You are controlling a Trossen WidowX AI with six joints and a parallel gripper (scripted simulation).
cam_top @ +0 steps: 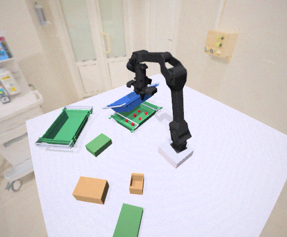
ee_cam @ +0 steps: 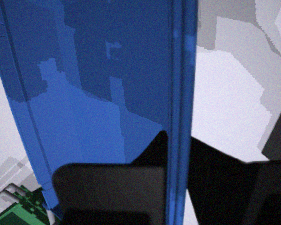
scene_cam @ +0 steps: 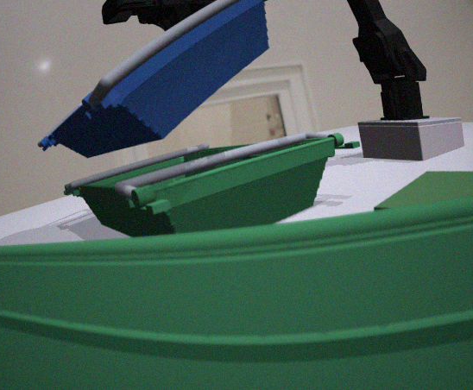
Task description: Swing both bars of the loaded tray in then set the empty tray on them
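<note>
Now: the blue tray 80 mm ahead of my gripper tip, 30 mm to the left of it and 10 mm below it. From my gripper tip the other things lie so: open box: 380 mm behind, 220 mm to the left, 150 mm below.
</note>
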